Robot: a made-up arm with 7 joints.
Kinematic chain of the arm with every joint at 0, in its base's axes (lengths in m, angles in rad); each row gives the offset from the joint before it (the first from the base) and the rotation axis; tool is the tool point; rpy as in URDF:
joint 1: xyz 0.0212 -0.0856 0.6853 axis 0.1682 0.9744 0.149
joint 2: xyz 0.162 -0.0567 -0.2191 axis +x
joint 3: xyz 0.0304 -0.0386 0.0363 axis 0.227 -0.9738 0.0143
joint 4: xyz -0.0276 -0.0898 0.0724 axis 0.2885 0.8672 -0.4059
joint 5: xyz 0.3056 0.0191 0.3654 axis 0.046 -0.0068 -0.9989
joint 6: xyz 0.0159 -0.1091 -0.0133 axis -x
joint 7: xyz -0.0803 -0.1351 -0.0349 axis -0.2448 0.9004 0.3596
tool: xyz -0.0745 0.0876 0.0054 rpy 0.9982 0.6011 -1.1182
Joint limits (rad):
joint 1: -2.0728..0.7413
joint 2: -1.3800..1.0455
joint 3: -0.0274..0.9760
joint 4: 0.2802..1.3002
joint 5: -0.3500..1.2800
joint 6: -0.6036..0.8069
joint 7: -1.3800..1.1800
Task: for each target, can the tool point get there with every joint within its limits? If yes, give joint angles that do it. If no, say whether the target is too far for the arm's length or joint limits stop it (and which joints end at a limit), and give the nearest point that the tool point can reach.
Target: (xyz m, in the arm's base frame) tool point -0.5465 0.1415 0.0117
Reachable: no: joint limits stop it (at a limit: joint 1, joint 3, joint 4, joint 5, joint 6, joint 7) | nearest point -0.3466 0.0177 0.5436 | short by 0.582 m
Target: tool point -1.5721 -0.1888 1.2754
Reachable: no: too far | nearest point -0.5325 -0.2032 1.0004 | short by 1.075 m
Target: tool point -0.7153 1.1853 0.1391
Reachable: no: too far | nearest point -0.1959 0.2974 0.6643 | short by 1.155 m
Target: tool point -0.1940 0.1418 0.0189
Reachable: no: joint limits stop it (at a limit: joint 1, joint 2, joint 3, joint 4, joint 5, joint 7) | nearest point -0.0663 -0.2227 -0.0805 | short by 0.399 m
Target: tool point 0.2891 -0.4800 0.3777
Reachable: yes | joints 0.5093 0.4452 0.5943 1.1448 0.8352 -0.1938 -0.1717
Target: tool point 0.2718 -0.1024 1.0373
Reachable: yes | joints -0.5198 -0.7421 0.3980 1.0180 1.1263 0.1295 0.3226
